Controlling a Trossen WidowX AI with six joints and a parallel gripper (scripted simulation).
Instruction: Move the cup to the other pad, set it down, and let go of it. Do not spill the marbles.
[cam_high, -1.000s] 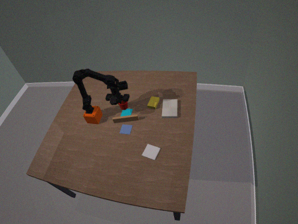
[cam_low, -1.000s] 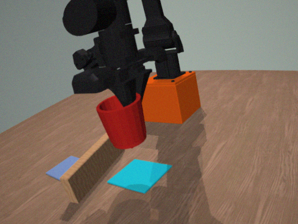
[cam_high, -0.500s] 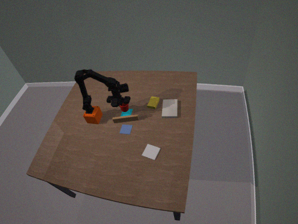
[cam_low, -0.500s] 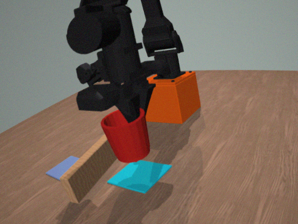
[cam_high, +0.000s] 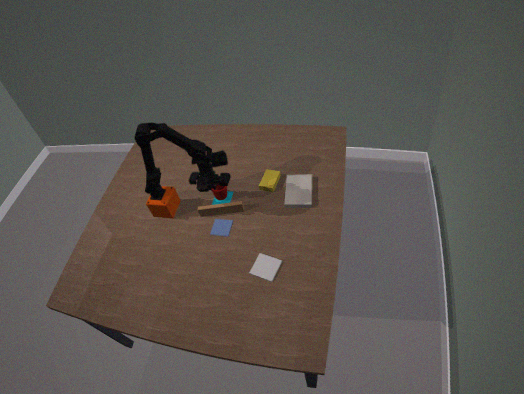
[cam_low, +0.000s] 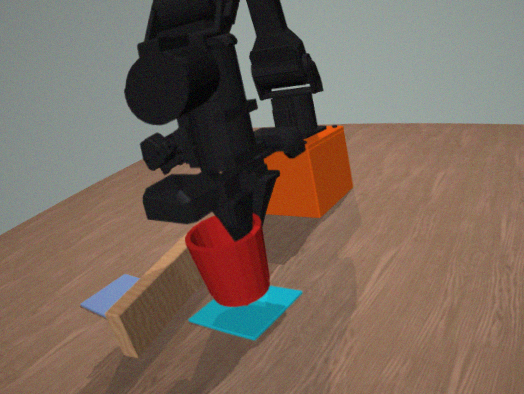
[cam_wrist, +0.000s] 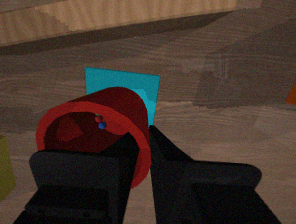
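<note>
Now: gripper tip 3 cm short of the red cup. Round my gripper tip: yellow block 24 cm ahead, 12 cm to the left, 4 cm below; wooden wall 5 cm ahead, 8 cm to the right, 4 cm below; blue pad 8 cm ahead, 16 cm to the right, 6 cm below.
</note>
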